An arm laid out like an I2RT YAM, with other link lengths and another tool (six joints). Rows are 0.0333 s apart.
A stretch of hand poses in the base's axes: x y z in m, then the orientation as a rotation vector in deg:
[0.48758 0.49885 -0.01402 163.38 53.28 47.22]
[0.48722 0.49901 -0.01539 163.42 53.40 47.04]
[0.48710 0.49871 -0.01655 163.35 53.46 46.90]
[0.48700 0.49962 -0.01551 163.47 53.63 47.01]
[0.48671 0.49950 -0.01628 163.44 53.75 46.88]
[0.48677 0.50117 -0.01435 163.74 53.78 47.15]
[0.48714 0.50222 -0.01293 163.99 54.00 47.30]
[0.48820 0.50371 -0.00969 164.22 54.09 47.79]
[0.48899 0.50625 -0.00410 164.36 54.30 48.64]
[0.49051 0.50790 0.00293 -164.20 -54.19 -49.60]
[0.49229 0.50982 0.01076 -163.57 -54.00 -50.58]
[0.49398 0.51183 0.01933 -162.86 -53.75 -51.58]
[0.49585 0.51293 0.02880 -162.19 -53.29 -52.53]
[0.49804 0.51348 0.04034 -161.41 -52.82 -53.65]
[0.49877 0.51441 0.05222 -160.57 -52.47 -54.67]
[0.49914 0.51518 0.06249 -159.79 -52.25 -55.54]
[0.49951 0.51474 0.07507 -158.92 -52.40 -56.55]
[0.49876 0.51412 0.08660 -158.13 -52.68 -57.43]
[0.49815 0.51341 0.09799 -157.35 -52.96 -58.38]
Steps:
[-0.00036 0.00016 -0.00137 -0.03 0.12 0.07]
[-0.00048 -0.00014 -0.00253 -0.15 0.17 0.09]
[-0.00058 0.00077 -0.00149 0.02 0.18 0.22]
[-0.00087 0.00065 -0.00226 -0.05 0.25 0.29]
[-0.00081 0.00232 -0.00033 0.32 0.24 0.35]
[-0.00044 0.00337 0.00109 0.62 0.30 0.52]
[0.00062 0.00486 0.00433 1.04 0.16 0.62]
[0.00141 0.00740 0.00992 1.55 -0.19 0.84]
[0.00293 0.00905 0.01695 2.03 -0.68 0.90]
[0.00471 0.01097 0.02478 2.58 -1.26 1.01]
[0.00640 0.01298 0.03335 3.21 -1.84 1.13]
[0.00827 0.01408 0.04282 3.90 -2.38 1.12]
[0.01046 0.01463 0.05436 4.67 -3.03 1.15]
[0.01119 0.01556 0.06624 5.43 -3.63 1.26]
[0.01156 0.01633 0.07651 6.10 -4.15 1.42]
[0.01193 0.01589 0.08909 6.65 -4.78 1.81]
[0.01118 0.01527 0.10062 7.09 -5.35 2.23]
[0.01057 0.01456 0.11201 7.50 -5.97 2.64]

